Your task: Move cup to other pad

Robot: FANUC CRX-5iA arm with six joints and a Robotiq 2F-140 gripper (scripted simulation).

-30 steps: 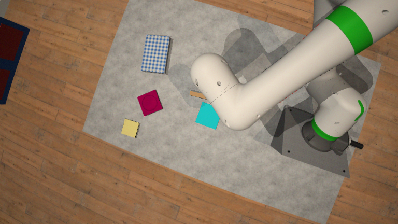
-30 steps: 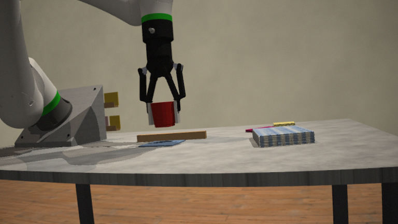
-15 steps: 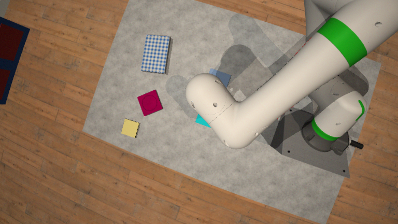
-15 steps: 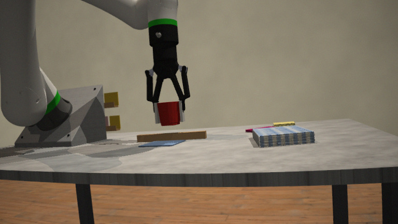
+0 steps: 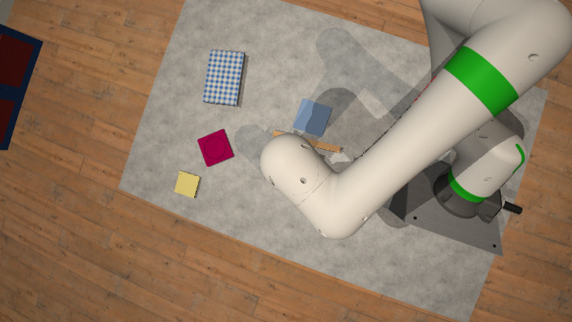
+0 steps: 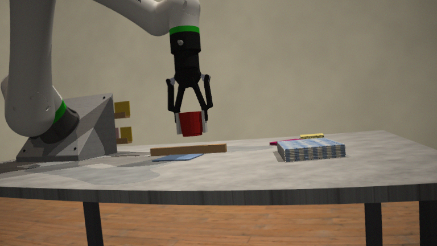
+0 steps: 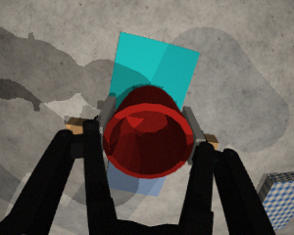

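Now: the cyan pad 90 mm below my hand and 20 mm to the left of it. The rest, counted from my hand: light blue pad (140 mm to the right, 90 mm below, 20 mm ahead); red cup (20 mm below); wooden rail (80 mm below, 60 mm to the right, 10 mm ahead).
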